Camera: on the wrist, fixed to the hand. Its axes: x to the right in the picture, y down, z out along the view.
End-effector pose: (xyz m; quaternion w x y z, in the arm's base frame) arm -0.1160 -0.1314 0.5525 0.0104 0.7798 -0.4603 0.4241
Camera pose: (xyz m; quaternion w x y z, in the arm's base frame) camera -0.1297 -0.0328 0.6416 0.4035 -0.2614 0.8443 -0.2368
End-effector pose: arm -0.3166 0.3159 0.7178 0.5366 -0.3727 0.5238 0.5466
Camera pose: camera -0.2527 0.2001 0.6983 0.0692 0.2187 0.5985 0.7675
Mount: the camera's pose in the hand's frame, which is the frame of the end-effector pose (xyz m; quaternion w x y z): -0.0131 -0.0802 -0.1061 0.6887 0.0683 -0.1207 0.7117
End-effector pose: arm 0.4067 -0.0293 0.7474 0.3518 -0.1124 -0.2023 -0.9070
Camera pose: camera 0.3549 -0.0151 0.6250 0.8710 -0.3068 -0.1637 -0.3469
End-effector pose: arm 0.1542 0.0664 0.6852 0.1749 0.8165 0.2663 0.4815
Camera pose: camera 0.0344 0.1255 0.6831 0.2458 -0.8219 0.3859 -0.3393
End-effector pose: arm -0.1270 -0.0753 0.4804 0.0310 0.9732 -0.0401 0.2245
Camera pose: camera -0.1775 0.0136 0.5665 0.2097 -0.6709 0.7086 -0.0619
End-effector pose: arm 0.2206 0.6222 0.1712 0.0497 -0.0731 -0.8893 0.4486
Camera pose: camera 0.2430 0.6567 0.2983 0.3874 0.6257 0.5358 -0.4139
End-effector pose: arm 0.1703 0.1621 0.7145 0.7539 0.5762 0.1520 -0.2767
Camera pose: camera 0.1218 0.2517 0.6280 0.6951 0.5231 -0.4153 0.2660
